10 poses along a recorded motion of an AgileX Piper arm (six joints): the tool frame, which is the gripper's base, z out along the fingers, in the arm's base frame.
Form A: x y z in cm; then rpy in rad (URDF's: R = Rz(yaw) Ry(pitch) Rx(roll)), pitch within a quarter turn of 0, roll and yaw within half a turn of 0.
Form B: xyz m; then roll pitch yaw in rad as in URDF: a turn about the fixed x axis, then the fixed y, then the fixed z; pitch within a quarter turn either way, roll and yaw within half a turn. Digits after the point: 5 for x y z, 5 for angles.
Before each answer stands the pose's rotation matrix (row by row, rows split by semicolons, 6 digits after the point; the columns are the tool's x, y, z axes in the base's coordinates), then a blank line. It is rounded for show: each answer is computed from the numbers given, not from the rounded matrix.
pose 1, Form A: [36.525 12.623 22.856 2.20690 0.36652 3.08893]
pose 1, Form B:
-0.932286 -0.256607 0.254943; 0.049142 0.608417 0.792095; -0.358369 0.750987 -0.554608

[0.36525 0.12623 0.22856 2.20690 0.36652 3.08893]
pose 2, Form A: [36.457 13.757 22.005 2.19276 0.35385 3.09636]
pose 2, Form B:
-0.937086 -0.254990 0.238432; 0.042416 0.594770 0.802776; -0.346512 0.762383 -0.546536

[0.36457 0.13757 0.22005 2.19276 0.35385 3.09636]
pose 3, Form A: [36.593 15.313 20.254 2.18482 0.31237 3.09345]
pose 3, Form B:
-0.950505 -0.223161 0.216191; 0.045795 0.587581 0.807868; -0.307315 0.777784 -0.548279

[0.36593 0.15313 0.20254 2.18482 0.31237 3.09345]
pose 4, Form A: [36.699 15.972 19.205 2.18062 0.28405 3.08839]
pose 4, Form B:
-0.958570 -0.198950 0.203868; 0.051047 0.584129 0.810054; -0.280246 0.786900 -0.549773

[0.36699 0.15972 0.19205 2.18062 0.28405 3.08839]
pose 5, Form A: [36.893 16.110 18.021 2.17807 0.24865 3.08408]
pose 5, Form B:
-0.967643 -0.168961 0.187401; 0.055713 0.581304 0.811777; -0.246096 0.795951 -0.553081

[0.36893 0.16110 0.18021 2.17807 0.24865 3.08408]
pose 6, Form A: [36.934 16.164 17.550 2.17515 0.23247 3.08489]
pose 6, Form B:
-0.971536 -0.157067 0.177333; 0.055148 0.578061 0.814128; -0.230382 0.800735 -0.552945

[0.36934 0.16164 0.17550 2.17515 0.23247 3.08489]
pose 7, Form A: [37.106 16.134 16.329 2.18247 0.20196 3.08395]
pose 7, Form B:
-0.978048 -0.130865 0.162160; 0.056440 0.582746 0.810692; -0.200590 0.802048 -0.562567

[0.37106 0.16134 0.16329 2.18247 0.20196 3.08395]
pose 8, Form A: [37.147 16.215 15.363 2.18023 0.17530 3.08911]
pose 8, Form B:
-0.983318 -0.112782 0.142706; 0.051655 0.579117 0.813606; -0.174404 0.807406 -0.563631

[0.37147 0.16215 0.15363 2.18023 0.17530 3.08911]
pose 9, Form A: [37.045 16.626 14.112 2.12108 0.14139 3.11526]
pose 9, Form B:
-0.989678 -0.106306 0.096108; 0.026067 0.525910 0.850140; -0.140919 0.843870 -0.517711

[0.37045 0.16626 0.14112 2.12108 0.14139 3.11526]
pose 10, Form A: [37.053 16.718 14.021 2.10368 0.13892 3.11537]
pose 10, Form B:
-0.990026 -0.105913 0.092907; 0.025967 0.510972 0.859205; -0.138474 0.853048 -0.503125

[0.37053 0.16718 0.14021 2.10368 0.13892 3.11537]
